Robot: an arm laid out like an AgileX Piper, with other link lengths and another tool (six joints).
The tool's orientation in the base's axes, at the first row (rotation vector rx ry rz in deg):
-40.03 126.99 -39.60
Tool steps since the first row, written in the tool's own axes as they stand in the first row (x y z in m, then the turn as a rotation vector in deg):
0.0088 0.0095 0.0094 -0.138 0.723 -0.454
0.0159 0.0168 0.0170 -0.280 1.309 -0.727
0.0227 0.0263 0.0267 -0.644 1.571 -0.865
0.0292 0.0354 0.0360 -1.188 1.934 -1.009
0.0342 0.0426 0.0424 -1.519 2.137 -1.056
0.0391 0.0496 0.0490 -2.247 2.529 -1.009
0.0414 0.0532 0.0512 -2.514 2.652 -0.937
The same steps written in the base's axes. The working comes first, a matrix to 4 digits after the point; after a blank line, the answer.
The tool's axes in the first row as the columns of a matrix, in the base's axes (used below as rounded here):
-0.6081 -0.2746 0.7448
-0.6493 0.7119 -0.2676
-0.4567 -0.6464 -0.6112

-0.0010 -0.0015 -0.0159 -0.453 0.726 -0.127
-0.0016 -0.0029 -0.0285 -0.731 1.308 -0.274
-0.0011 -0.0032 -0.0437 -0.684 1.768 -0.193
-0.0007 -0.0034 -0.0582 -0.560 2.418 -0.091
-0.0009 -0.0032 -0.0691 -0.450 2.790 -0.042
-0.0009 -0.0032 -0.0799 -0.080 3.529 0.008
-0.0017 -0.0027 -0.0846 0.103 3.771 0.007

